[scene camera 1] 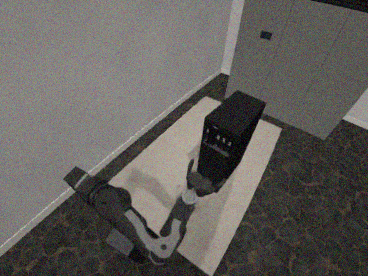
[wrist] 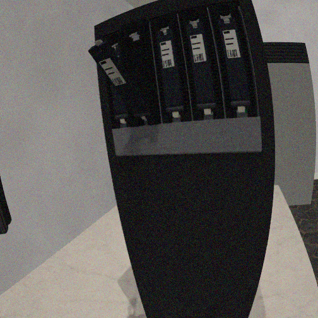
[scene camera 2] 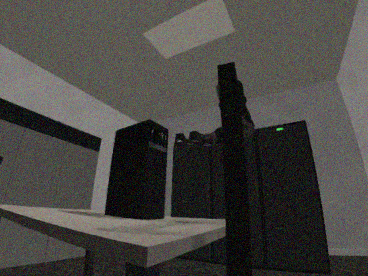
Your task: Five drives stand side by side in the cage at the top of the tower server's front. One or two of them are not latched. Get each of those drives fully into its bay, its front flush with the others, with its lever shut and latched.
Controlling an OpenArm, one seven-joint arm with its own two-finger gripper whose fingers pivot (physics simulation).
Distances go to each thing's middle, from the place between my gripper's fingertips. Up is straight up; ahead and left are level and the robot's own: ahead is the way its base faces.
The black tower server (scene camera 2: 136, 189) lies 300 mm ahead of my hand, 130 mm below it and 30 mm to the right of it.
